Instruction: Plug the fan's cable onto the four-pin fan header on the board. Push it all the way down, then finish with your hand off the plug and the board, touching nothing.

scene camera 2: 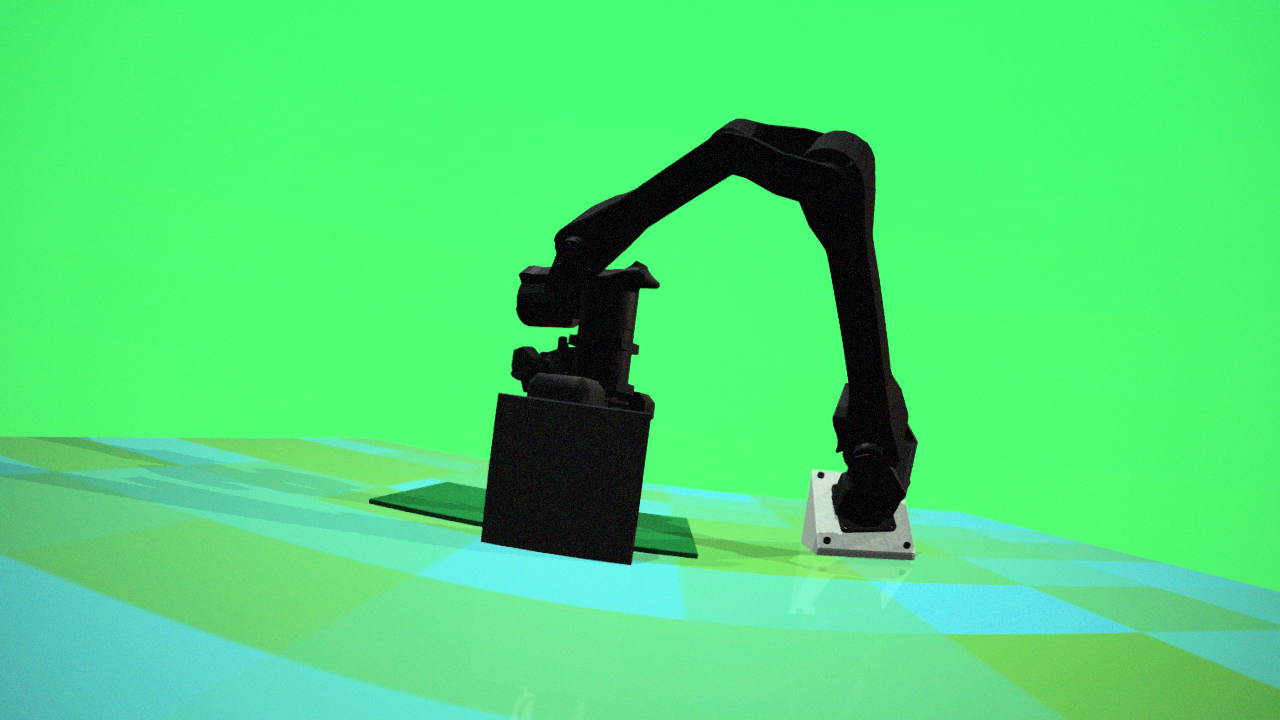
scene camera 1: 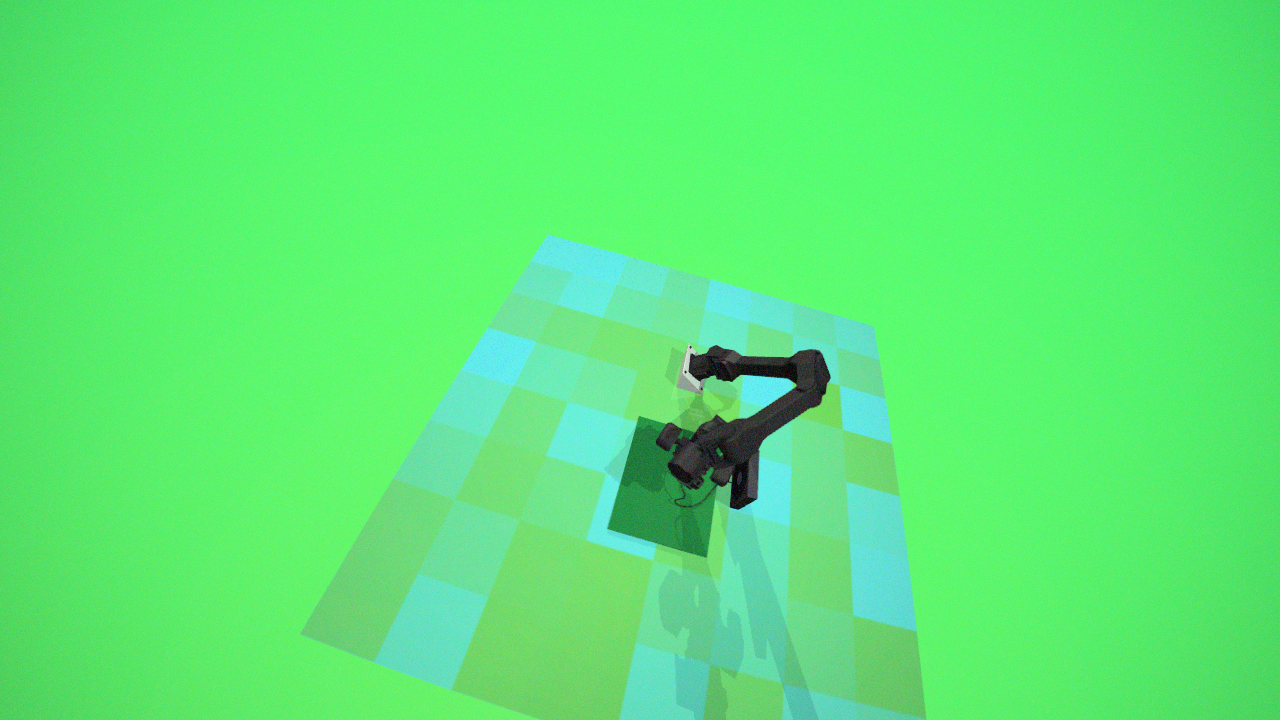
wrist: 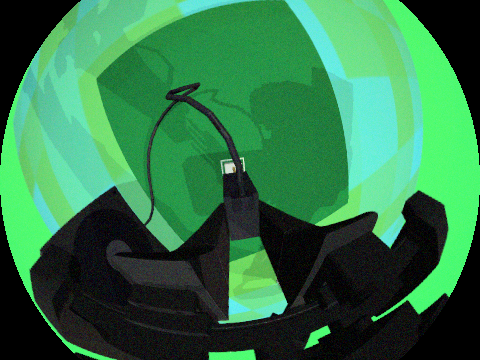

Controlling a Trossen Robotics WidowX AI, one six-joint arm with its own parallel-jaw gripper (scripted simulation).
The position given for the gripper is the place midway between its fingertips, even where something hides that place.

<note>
In view: the gripper (scene camera 1: 686, 464), a black plug (wrist: 243, 213), a black fan (scene camera 2: 564, 478) and a dark green board (scene camera 1: 644, 508).
The gripper shows as well in the wrist view (wrist: 239, 205). The black fan shows as well in scene camera 1 (scene camera 1: 745, 478) and in the wrist view (wrist: 107, 225). The dark green board is seen too in scene camera 2 (scene camera 2: 449, 501) and in the wrist view (wrist: 261, 75).
</note>
